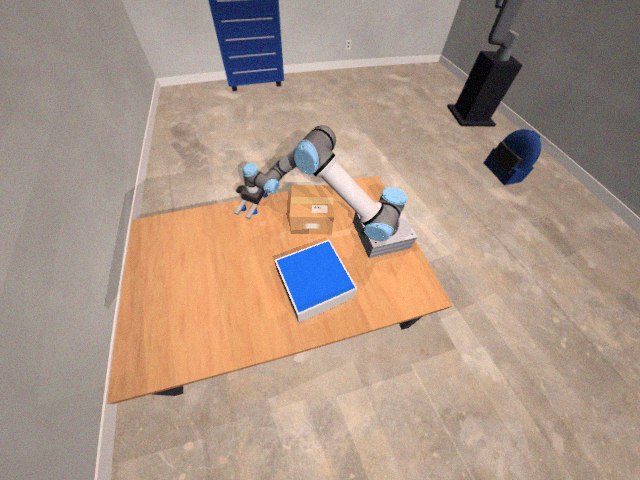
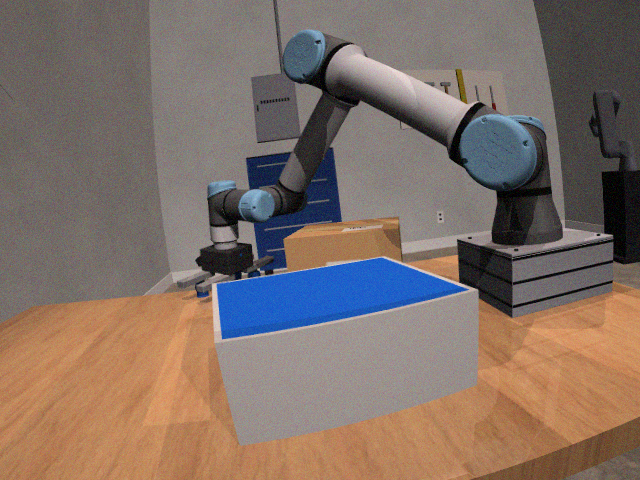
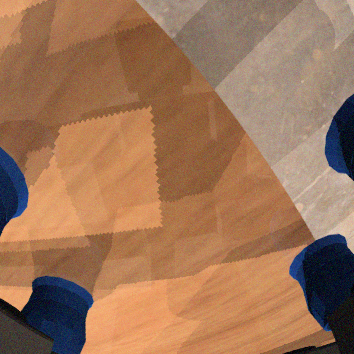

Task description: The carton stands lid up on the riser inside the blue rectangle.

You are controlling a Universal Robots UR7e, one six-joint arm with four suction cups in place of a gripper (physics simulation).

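Observation:
A brown cardboard carton [image 1: 311,210] [image 2: 343,245] rests on the back of the table, with a tape band and a white label on its top face and another label on its front side. I cannot tell which face is its lid. The riser [image 1: 326,306] [image 2: 351,369] is a white box in front of the carton, apart from it. The blue rectangle [image 1: 315,276] [image 2: 336,297] covers its top and bears nothing. My suction gripper [image 1: 252,204] [image 2: 232,283] [image 3: 185,230] hangs low over the table's back edge, left of the carton. Its blue cups point down and hold nothing.
The wooden table [image 1: 206,289] [image 2: 103,372] has its back edge below my gripper, with floor beyond it. My arm's grey base block [image 1: 390,245] [image 2: 560,273] stands right of the carton. A blue drawer cabinet [image 1: 248,46] [image 2: 310,217] stands at the back wall.

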